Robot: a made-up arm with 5 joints.
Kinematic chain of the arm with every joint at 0, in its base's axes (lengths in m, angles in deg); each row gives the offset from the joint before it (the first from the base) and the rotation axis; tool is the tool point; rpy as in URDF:
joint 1: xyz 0 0 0.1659 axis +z
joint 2: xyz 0 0 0 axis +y
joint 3: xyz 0.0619 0 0.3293 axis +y
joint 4: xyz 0.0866 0 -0.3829 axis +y
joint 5: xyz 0.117 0 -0.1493 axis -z
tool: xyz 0 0 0 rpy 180 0 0
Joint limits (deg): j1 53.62..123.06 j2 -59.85..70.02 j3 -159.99..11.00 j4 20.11..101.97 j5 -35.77..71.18
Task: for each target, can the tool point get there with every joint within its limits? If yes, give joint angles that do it. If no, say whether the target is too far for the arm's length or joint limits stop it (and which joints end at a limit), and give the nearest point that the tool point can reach.
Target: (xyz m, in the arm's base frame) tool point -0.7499 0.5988 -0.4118
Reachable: no: too far | nearest point -0.3952 0.6071 -0.2087 | short by 0.409 m
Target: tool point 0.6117 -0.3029 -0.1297
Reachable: no: joint limits stop it (at a limit: joint 1, joint 2, joint 3) | nearest point 0.1156 -0.1777 0.0092 | short by 0.530 m
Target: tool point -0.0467 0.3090 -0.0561
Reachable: yes | joints 98.59 11.06 -27.22 54.60 2.06
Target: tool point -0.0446 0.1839 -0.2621
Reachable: yes | joints 103.65 59.83 -46.01 63.21 46.89
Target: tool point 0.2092 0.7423 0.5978
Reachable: yes | joints 74.26 32.41 -135.47 46.26 17.68
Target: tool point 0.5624 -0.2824 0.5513
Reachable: no: joint limits stop it (at a limit: joint 1, joint 2, joint 3, joint 4) | nearest point 0.2663 -0.4091 0.7966 | short by 0.405 m
